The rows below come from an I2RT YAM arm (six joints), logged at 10 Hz.
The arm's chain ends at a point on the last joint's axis. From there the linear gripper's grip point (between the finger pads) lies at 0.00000 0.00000 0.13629 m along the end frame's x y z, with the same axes.
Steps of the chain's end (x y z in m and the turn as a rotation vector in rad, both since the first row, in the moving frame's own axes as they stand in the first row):
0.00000, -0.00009, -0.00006, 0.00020, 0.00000, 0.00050
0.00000, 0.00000, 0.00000, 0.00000, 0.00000, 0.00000
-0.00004, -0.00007, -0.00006, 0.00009, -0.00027, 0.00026
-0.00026, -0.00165, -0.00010, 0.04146, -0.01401, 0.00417
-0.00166, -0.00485, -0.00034, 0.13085, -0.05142, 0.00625
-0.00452, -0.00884, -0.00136, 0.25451, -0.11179, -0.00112
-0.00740, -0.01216, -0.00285, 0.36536, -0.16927, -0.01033
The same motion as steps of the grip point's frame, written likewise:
0.00000, -0.00012, -0.00006, 0.00020, 0.00000, 0.00050
0.00000, 0.00000, 0.00000, 0.00000, 0.00000, 0.00000
-0.00008, -0.00008, -0.00006, 0.00009, -0.00027, 0.00026
-0.00216, -0.00730, -0.00023, 0.04146, -0.01401, 0.00417
-0.00859, -0.02265, -0.00168, 0.13085, -0.05142, 0.00625
-0.01958, -0.04307, -0.00659, 0.25451, -0.11179, -0.00112
-0.03010, -0.06050, -0.01375, 0.36536, -0.16927, -0.01033

